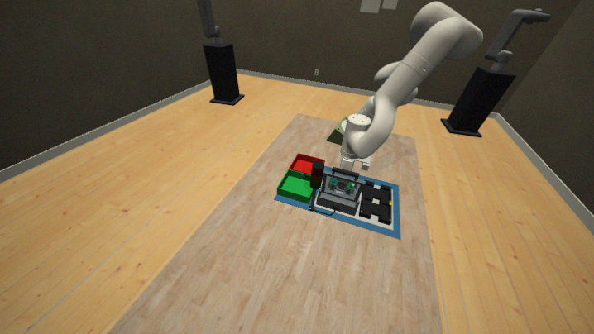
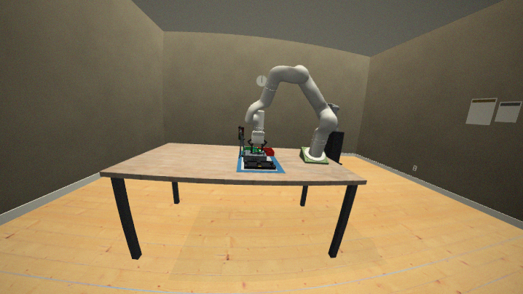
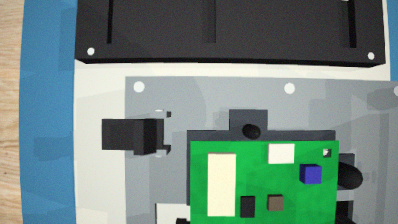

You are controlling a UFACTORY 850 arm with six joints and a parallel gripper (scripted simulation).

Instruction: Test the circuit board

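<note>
The green circuit board lies right at my hand. From my hand the other things lie so: small black part: 7 cm to the left, 5 cm behind; then green bin: 20 cm to the right, 7 cm below, 2 cm ahead; then tester lid: 12 cm ahead, 9 cm above, 2 cm to the right.
</note>
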